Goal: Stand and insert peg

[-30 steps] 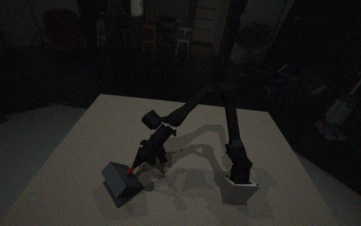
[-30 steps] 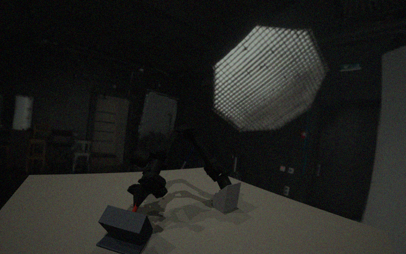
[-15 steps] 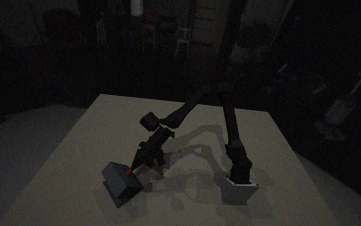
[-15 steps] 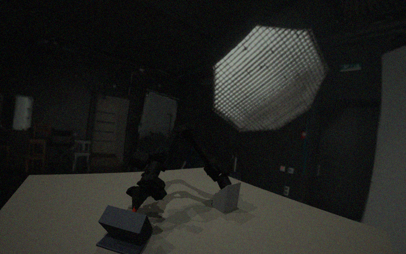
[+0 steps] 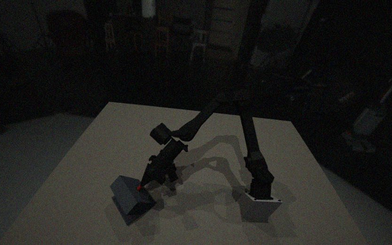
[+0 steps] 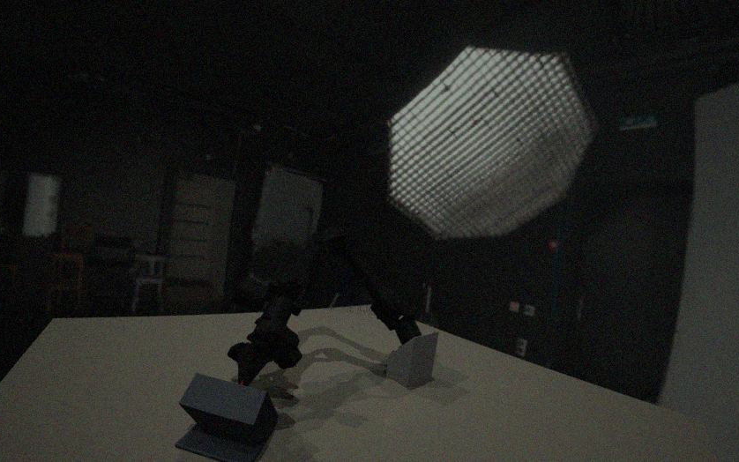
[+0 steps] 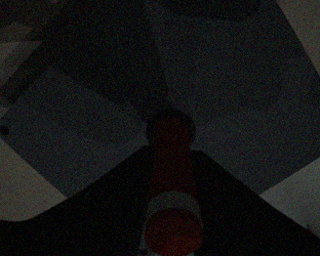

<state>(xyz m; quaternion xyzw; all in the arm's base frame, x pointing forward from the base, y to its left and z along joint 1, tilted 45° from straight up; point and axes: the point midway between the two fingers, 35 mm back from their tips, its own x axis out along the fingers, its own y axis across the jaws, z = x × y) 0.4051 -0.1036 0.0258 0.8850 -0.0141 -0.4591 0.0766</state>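
My gripper tip is 10 mm to the left of the peg, 10 mm below it and 10 mm past it. Also, from my gripper tip: sloped panel 30 mm below, 30 mm ahead, 20 mm to the left.
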